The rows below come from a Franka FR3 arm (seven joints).
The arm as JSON. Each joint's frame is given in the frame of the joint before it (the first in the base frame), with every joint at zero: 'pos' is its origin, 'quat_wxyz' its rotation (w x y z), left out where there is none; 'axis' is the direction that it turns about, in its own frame. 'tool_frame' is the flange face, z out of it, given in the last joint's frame.
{
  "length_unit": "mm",
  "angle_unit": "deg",
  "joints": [
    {
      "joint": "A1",
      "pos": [
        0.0,
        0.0,
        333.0
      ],
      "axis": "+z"
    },
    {
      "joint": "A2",
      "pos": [
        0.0,
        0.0,
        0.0
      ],
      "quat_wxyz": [
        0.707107,
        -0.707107,
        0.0,
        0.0
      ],
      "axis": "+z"
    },
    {
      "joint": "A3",
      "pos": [
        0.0,
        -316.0,
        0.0
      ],
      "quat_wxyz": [
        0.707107,
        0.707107,
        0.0,
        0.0
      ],
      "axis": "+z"
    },
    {
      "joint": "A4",
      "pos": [
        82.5,
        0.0,
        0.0
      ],
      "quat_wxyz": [
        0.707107,
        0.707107,
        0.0,
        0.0
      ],
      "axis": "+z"
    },
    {
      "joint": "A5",
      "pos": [
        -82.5,
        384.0,
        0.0
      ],
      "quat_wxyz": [
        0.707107,
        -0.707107,
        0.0,
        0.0
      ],
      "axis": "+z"
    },
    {
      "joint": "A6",
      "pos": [
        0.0,
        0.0,
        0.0
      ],
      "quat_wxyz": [
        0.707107,
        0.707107,
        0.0,
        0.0
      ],
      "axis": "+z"
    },
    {
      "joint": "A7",
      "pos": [
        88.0,
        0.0,
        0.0
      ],
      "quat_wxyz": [
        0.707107,
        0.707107,
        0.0,
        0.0
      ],
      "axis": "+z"
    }
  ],
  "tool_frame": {
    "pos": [
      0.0,
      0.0,
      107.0
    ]
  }
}
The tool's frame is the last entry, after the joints.
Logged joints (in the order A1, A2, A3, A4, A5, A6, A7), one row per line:
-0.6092, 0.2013, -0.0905, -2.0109, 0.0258, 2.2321, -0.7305
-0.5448, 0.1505, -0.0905, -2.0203, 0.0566, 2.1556, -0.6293
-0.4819, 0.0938, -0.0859, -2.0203, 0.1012, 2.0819, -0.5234
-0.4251, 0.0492, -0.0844, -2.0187, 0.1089, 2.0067, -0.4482
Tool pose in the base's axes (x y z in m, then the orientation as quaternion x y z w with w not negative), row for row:
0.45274, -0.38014, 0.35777, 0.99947, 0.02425, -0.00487, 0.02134
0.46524, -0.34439, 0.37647, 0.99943, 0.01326, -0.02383, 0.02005
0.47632, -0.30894, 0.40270, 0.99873, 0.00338, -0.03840, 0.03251
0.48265, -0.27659, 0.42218, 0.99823, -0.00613, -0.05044, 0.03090
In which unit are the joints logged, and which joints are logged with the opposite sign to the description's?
The joints are logged in radians. Opposite sign: A5.
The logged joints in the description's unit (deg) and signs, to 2 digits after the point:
-34.90, 11.53, -5.19, -115.22, -1.48, 127.89, -41.85
-31.21, 8.62, -5.19, -115.75, -3.24, 123.51, -36.06
-27.61, 5.37, -4.92, -115.75, -5.80, 119.28, -29.99
-24.36, 2.82, -4.84, -115.66, -6.24, 114.98, -25.68

